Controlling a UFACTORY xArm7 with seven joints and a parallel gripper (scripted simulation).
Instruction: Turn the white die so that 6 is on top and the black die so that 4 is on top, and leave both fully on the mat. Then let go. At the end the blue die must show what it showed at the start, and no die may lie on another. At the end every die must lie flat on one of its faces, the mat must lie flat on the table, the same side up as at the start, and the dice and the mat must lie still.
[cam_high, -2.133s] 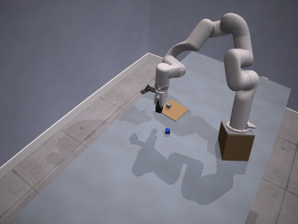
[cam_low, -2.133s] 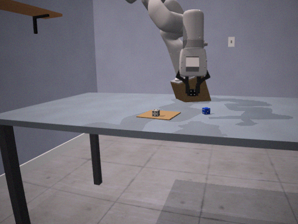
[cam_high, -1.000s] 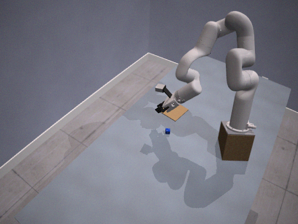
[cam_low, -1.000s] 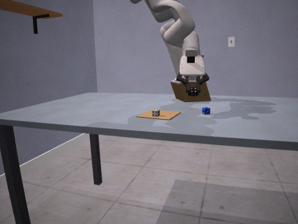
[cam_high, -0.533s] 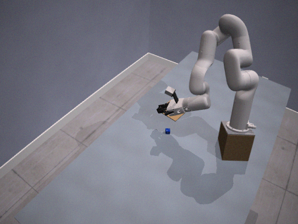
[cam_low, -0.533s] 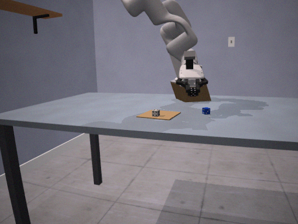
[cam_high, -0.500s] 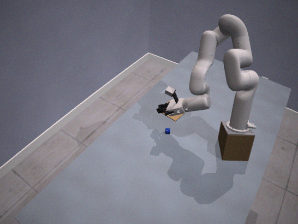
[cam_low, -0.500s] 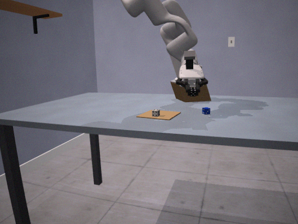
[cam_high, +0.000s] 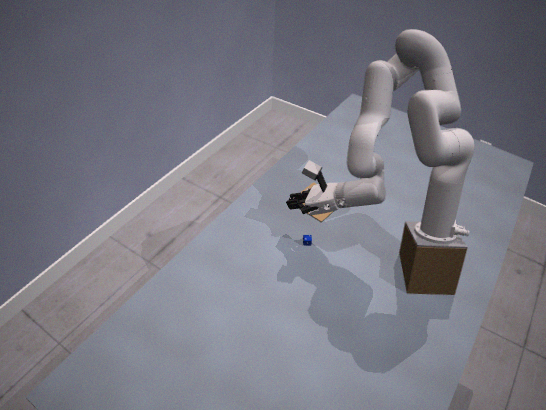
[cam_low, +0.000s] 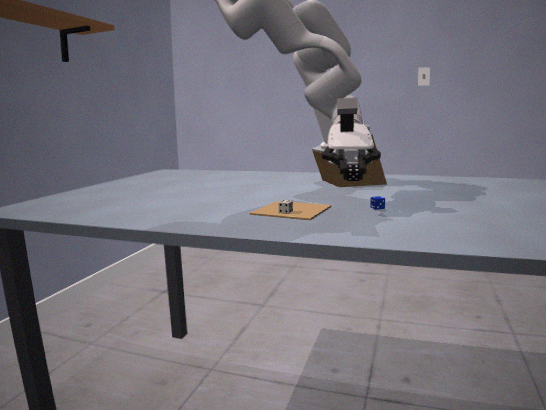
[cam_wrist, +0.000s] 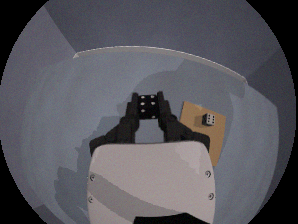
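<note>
My gripper is now 70 mm past the blue die, 60 mm to the right of it and 90 mm above it. The rest, counted from my hand: white die: 10 mm behind, 140 mm to the right, 80 mm below; black die: 10 mm ahead, 10 mm below; mat: 40 mm behind, 130 mm to the right, 100 mm below.
</note>
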